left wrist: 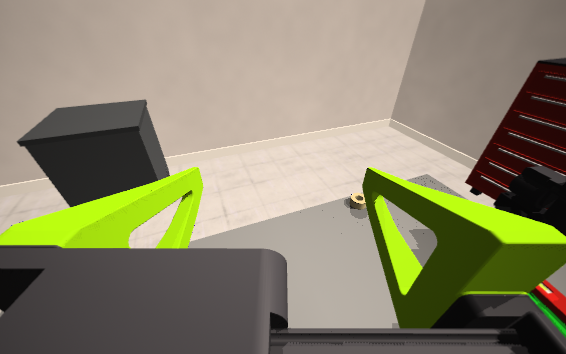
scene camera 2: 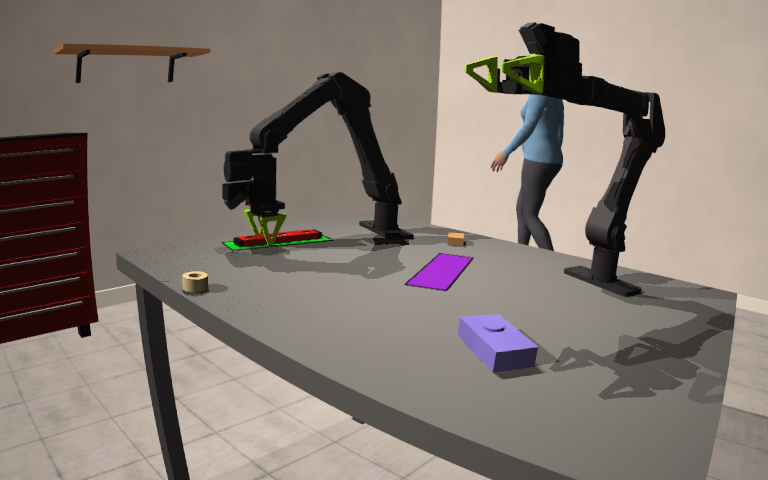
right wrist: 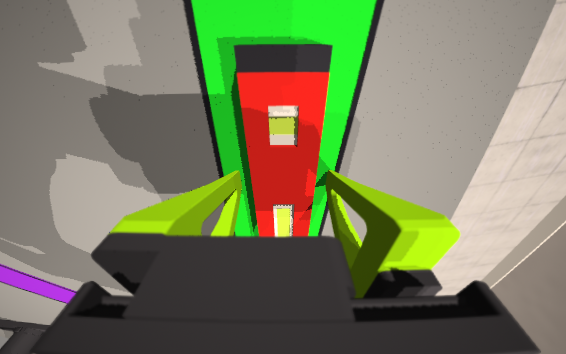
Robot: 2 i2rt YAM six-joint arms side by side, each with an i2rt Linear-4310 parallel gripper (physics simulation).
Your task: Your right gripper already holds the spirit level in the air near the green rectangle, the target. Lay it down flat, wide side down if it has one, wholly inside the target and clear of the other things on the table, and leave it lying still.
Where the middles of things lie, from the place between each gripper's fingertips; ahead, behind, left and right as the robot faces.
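Counting from my right hand, I find the red spirit level [scene camera 2: 302, 234] 1 cm above it, 4 cm behind it and 1 cm to the left of it. The green rectangle [right wrist: 213, 37] is 3 cm behind that same right hand and 1 cm to the left of it. The violet box [scene camera 2: 501, 347] is 2 cm above my right hand, 14 cm ahead of it and 71 cm to the left of it, while the purple rectangle [scene camera 2: 440, 273] is 15 cm behind my right hand and 41 cm to the left of it.
From my left hand, the violet box is 39 cm below, 12 cm ahead of the hand and 13 cm to the left of it. The purple rectangle is 41 cm below my left hand, 17 cm behind it and 17 cm to the right of it. As for the red spirit level, it is 40 cm below my left hand, 6 cm behind it and 57 cm to the right of it, and the green rectangle is 41 cm below my left hand, 5 cm behind it and 57 cm to the right of it.
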